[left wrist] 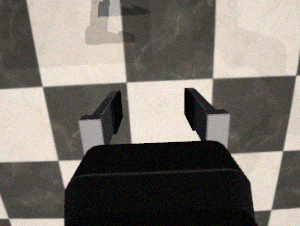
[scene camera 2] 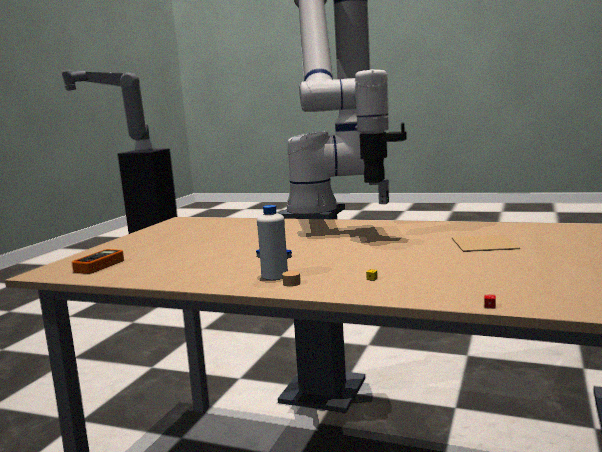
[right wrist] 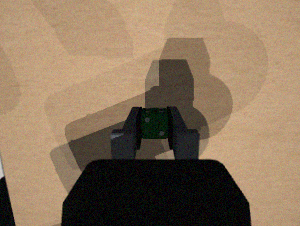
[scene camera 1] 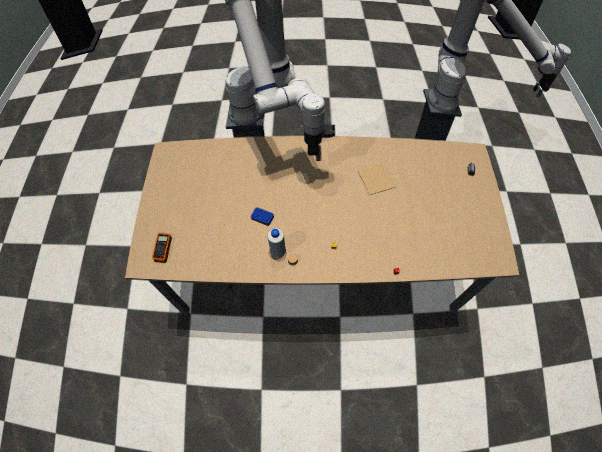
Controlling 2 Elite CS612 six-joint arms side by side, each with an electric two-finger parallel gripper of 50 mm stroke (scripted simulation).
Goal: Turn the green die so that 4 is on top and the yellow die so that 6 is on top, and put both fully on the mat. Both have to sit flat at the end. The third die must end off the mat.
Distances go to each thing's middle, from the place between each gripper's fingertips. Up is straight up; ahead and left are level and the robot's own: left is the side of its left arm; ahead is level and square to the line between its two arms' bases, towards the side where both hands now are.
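Measured from my right hand (scene camera 2: 384, 203), the thin tan mat (scene camera 2: 492, 242) is 12 cm below, 8 cm ahead and 27 cm to the left. A green die (right wrist: 154, 121) is 1 cm below that same hand. The multimeter (scene camera 2: 108, 257) lies 10 cm below my right hand, and it is also 32 cm ahead of it and 73 cm to the right of it.
My left hand is 17 cm above the thin tan mat, 114 cm to the left of it and 45 cm short of it. As for the green die, it sits 7 cm below my left hand, 141 cm to the right of it and 37 cm ahead of it.
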